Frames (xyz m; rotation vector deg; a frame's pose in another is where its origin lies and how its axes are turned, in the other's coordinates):
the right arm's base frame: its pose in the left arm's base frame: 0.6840 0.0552 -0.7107 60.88 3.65 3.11
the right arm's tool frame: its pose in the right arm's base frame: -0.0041 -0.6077 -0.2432 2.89 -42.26 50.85
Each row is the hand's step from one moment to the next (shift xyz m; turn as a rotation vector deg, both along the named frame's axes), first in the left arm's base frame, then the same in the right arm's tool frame.
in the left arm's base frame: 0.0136 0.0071 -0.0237 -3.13 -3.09 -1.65
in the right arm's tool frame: -0.0161 -0.0177 -0.0151 -2.34 0.09 4.07
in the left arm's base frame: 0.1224 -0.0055 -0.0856 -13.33 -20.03 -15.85
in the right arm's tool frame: -0.0206 -0.1335 -0.0640 -16.62 -6.99 22.47
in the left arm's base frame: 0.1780 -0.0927 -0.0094 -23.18 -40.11 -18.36
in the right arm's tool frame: 0.0854 -0.1816 -0.0097 -19.92 -10.43 44.47
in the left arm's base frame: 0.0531 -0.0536 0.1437 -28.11 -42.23 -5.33
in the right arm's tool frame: 0.1590 0.0010 0.0328 -10.26 -1.76 49.94
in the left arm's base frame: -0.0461 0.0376 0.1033 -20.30 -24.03 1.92
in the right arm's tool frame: 0.0647 0.1001 -0.0001 -3.37 4.50 31.01
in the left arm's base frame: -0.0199 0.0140 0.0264 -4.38 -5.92 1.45
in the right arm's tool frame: 0.0122 0.0338 0.0002 0.31 1.10 7.42
